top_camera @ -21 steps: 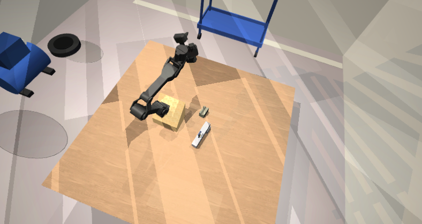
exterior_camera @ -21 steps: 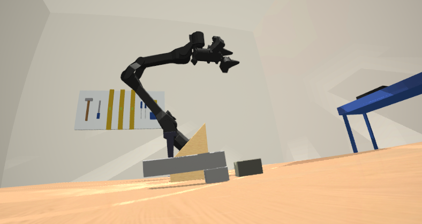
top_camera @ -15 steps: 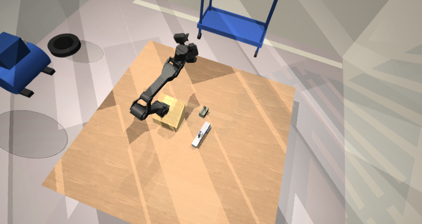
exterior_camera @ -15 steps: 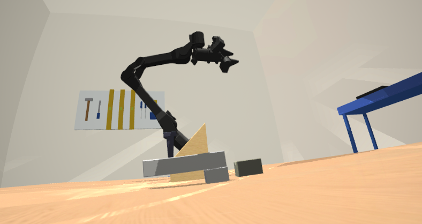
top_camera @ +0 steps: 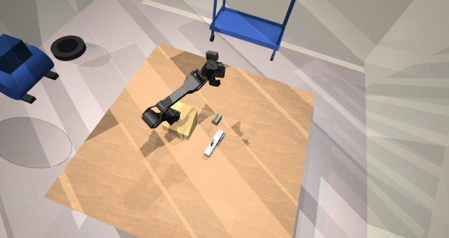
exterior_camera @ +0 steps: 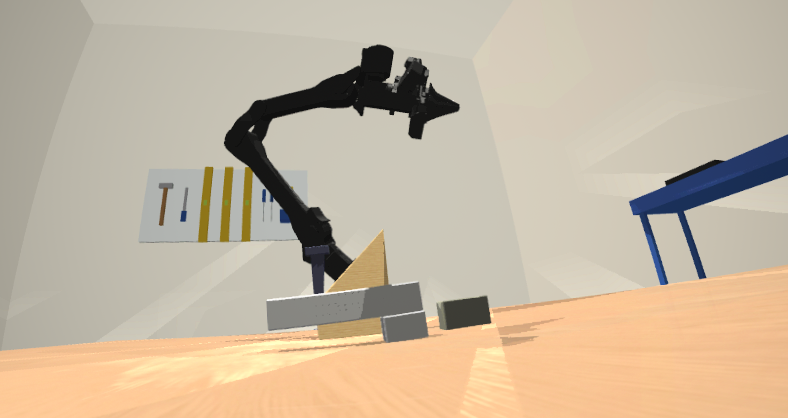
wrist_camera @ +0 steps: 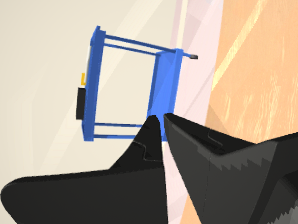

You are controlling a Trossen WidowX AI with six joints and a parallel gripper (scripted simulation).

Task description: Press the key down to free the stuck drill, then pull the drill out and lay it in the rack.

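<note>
Right now my gripper tip is 340 mm above the dark blue key, 300 mm to the left of it and 110 mm short of it. Round my gripper tip: olive-green block (410 mm below, 90 mm to the right, 50 mm ahead).
</note>
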